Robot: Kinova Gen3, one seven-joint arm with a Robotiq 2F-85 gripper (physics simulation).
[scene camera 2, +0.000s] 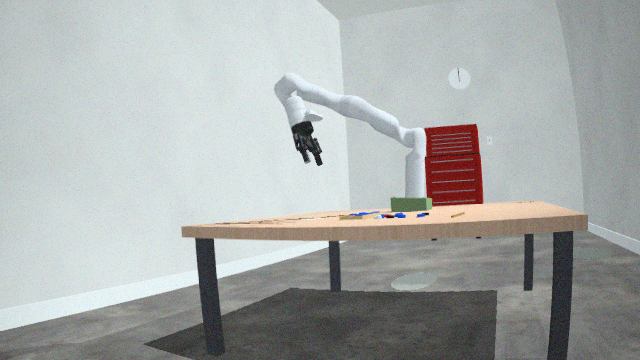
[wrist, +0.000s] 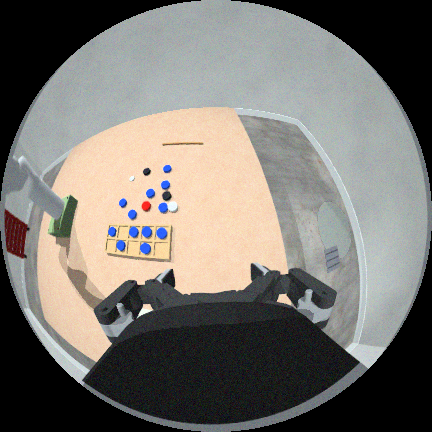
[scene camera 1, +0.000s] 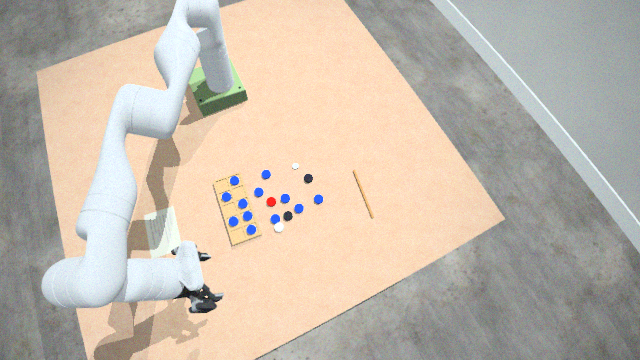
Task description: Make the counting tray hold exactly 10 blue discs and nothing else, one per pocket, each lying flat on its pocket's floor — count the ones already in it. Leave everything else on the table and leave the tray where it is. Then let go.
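The tan counting tray [scene camera 1: 238,235] [scene camera 2: 346,217] [wrist: 161,250] has two rows of five pockets. In the wrist view its far row holds blue discs in every pocket but the second from the left. Its near row holds blue discs in the second [wrist: 120,245] and fourth [wrist: 145,248] pockets; the first, third and fifth are empty. Whether each disc lies fully flat is too small to tell. Several loose blue discs lie beyond the tray, including one disc [scene camera 1: 266,174] [wrist: 123,202] and another [scene camera 1: 318,199] [wrist: 167,169]. My gripper [scene camera 1: 212,277] [scene camera 2: 313,162] [wrist: 212,274] is open and empty, high above the table beside the tray.
Among the loose blue discs lie a red disc [scene camera 1: 271,201] [wrist: 146,206], two black discs, a white disc [scene camera 1: 279,227] [wrist: 172,206] and a smaller white one [scene camera 1: 295,166] [wrist: 132,178]. A thin wooden stick [scene camera 1: 363,194] [wrist: 183,144] lies beyond them. A printed sheet [scene camera 1: 163,232] lies near the arm.
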